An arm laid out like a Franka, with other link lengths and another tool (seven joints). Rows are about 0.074 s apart.
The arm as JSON. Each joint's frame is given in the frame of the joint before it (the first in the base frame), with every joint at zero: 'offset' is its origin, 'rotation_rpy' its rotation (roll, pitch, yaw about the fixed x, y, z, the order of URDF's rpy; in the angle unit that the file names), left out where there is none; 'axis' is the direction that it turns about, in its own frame. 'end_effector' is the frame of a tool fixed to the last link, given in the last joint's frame.
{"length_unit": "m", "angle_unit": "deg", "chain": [
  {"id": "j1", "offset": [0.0, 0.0, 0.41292], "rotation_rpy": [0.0, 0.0, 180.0], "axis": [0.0, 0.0, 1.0]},
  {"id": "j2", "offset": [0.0, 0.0, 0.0], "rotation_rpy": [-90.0, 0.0, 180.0], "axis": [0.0, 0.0, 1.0]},
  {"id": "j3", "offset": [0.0, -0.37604, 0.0], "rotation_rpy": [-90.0, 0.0, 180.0], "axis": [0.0, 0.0, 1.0]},
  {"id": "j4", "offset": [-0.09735, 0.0, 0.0], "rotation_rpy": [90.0, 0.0, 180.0], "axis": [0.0, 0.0, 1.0]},
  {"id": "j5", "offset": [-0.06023, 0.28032, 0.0], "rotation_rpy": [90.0, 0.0, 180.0], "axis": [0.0, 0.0, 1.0]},
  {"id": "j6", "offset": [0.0, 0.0, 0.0], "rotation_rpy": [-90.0, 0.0, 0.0], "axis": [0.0, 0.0, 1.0]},
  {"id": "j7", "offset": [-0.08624, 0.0, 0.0], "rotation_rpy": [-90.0, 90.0, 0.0], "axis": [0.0, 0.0, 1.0]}
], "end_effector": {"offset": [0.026, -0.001, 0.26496], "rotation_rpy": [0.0, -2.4, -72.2]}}
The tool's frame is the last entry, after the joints.
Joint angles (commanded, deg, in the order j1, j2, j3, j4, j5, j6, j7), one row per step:
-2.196, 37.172, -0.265, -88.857, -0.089, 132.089, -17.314
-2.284, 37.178, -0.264, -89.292, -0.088, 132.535, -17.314
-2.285, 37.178, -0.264, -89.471, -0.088, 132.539, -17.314
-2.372, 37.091, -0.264, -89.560, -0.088, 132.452, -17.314
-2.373, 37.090, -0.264, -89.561, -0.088, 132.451, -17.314
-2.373, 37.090, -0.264, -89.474, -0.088, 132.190, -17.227
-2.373, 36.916, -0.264, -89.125, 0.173, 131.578, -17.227
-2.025, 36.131, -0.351, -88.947, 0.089, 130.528, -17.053
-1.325, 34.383, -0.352, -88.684, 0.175, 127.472, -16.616
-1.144, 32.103, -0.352, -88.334, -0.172, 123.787, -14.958
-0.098, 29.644, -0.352, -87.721, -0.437, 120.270, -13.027
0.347, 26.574, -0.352, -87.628, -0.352, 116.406, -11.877
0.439, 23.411, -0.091, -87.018, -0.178, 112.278, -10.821
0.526, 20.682, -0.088, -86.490, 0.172, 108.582, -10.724
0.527, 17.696, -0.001, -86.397, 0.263, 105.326, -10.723
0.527, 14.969, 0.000, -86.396, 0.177, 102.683, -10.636
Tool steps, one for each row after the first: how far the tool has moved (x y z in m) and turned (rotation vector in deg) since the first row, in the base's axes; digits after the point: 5 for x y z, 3 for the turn. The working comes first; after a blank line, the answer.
Tool pose at each row, in the base's axes (x y z in m, rotation vector in deg; the steps are taken from these numbers as rounded here):
0.67238, -0.00431, 0.28218, 4.228, 171.492, -0.585
0.67152, -0.00529, 0.28014, 4.359, 171.484, -0.592
0.67037, -0.00526, 0.27901, 4.365, 171.659, -0.588
0.66960, -0.00624, 0.27930, 4.498, 171.745, -0.595
0.66959, -0.00626, 0.27930, 4.500, 171.746, -0.595
0.66903, -0.00622, 0.27939, 4.636, 171.916, -0.587
0.66906, -0.00555, 0.28263, 4.892, 171.995, -0.284
0.66731, -0.00252, 0.29099, 4.655, 172.089, -0.415
0.65893, 0.00619, 0.30759, 4.373, 173.140, -0.201
0.64878, 0.00773, 0.32959, 6.360, 174.130, -0.577
0.64003, 0.01898, 0.35540, 7.551, 174.513, -0.839
0.62563, 0.02427, 0.38381, 8.769, 175.156, -0.736
0.61115, 0.02848, 0.41560, 10.053, 175.458, -0.338
0.59621, 0.03067, 0.44229, 10.283, 175.905, 0.131
0.57946, 0.03176, 0.46868, 10.194, 176.096, 0.303
0.56415, 0.03130, 0.49190, 10.273, 176.001, 0.187

-0.00086, -0.00098, -0.00204, 0.002, -0.005, -0.087
-0.00201, -0.00095, -0.00317, 0.009, 0.170, -0.089
-0.00278, -0.00193, -0.00288, 0.013, 0.259, -0.176
-0.00279, -0.00195, -0.00288, 0.013, 0.260, -0.178
-0.00335, -0.00191, -0.00279, 0.030, 0.433, -0.265
-0.00332, -0.00124, 0.00045, 0.245, 0.512, -0.419
-0.00507, 0.00179, 0.00881, 0.149, 0.603, -0.267
-0.01345, 0.01050, 0.02541, 0.302, 1.643, -0.055
-0.02360, 0.01204, 0.04741, 0.178, 2.693, -1.362
-0.03235, 0.02329, 0.07322, 0.075, 3.124, -2.145
-0.04675, 0.02858, 0.10163, 0.218, 3.815, -2.917
-0.06123, 0.03279, 0.13342, 0.548, 4.172, -3.724
-0.07617, 0.03498, 0.16011, 0.874, 4.623, -3.836
-0.09292, 0.03607, 0.18650, 0.985, 4.806, -3.764
-0.10823, 0.03561, 0.20972, 0.911, 4.718, -3.823

